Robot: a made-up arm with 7 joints. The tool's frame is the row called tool.
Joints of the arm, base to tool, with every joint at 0 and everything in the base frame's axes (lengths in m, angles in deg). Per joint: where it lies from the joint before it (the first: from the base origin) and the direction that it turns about. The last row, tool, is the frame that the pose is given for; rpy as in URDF.
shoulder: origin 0 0 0.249 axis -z
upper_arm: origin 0 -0.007 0.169 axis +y
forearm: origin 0 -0.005 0.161 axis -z
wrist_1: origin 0 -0.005 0.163 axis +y
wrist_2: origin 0 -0.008 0.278 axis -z
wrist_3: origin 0 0 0.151 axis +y
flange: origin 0 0 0.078 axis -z
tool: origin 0 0 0 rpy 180 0 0
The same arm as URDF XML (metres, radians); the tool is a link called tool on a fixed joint. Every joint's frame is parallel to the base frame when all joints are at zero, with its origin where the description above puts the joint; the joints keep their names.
<robot name="arm">
<link name="base"/>
<link name="link1"/>
<link name="link2"/>
<link name="link3"/>
<link name="link4"/>
<link name="link5"/>
<link name="link6"/>
<link name="link7"/>
<link name="tool"/>
<joint name="shoulder" type="continuous"><parent link="base"/><child link="link1"/><origin xyz="0.0000 0.0000 0.2490" rpy="0.0000 0.0000 0.0000"/><axis xyz="0 0 -1"/></joint>
<joint name="upper_arm" type="continuous"><parent link="link1"/><child link="link2"/><origin xyz="0.0000 -0.0070 0.1690" rpy="0.0000 0.0000 0.0000"/><axis xyz="0 1 0"/></joint>
<joint name="forearm" type="continuous"><parent link="link2"/><child link="link3"/><origin xyz="0.0000 -0.0050 0.1610" rpy="0.0000 0.0000 0.0000"/><axis xyz="0 0 -1"/></joint>
<joint name="wrist_1" type="continuous"><parent link="link3"/><child link="link4"/><origin xyz="0.0000 -0.0050 0.1630" rpy="0.0000 0.0000 0.0000"/><axis xyz="0 1 0"/></joint>
<joint name="wrist_2" type="continuous"><parent link="link4"/><child link="link5"/><origin xyz="0.0000 -0.0080 0.2780" rpy="0.0000 0.0000 0.0000"/><axis xyz="0 0 -1"/></joint>
<joint name="wrist_3" type="continuous"><parent link="link5"/><child link="link6"/><origin xyz="0.0000 0.0000 0.1510" rpy="0.0000 0.0000 0.0000"/><axis xyz="0 1 0"/></joint>
<joint name="flange" type="continuous"><parent link="link6"/><child link="link7"/><origin xyz="0.0000 0.0000 0.0780" rpy="0.0000 0.0000 0.0000"/><axis xyz="0 0 -1"/></joint>
<joint name="tool_fixed" type="fixed"><parent link="link7"/><child link="tool"/><origin xyz="0.0000 0.0000 0.0000" rpy="3.1416 0.0000 0.0000"/></joint>
</robot>

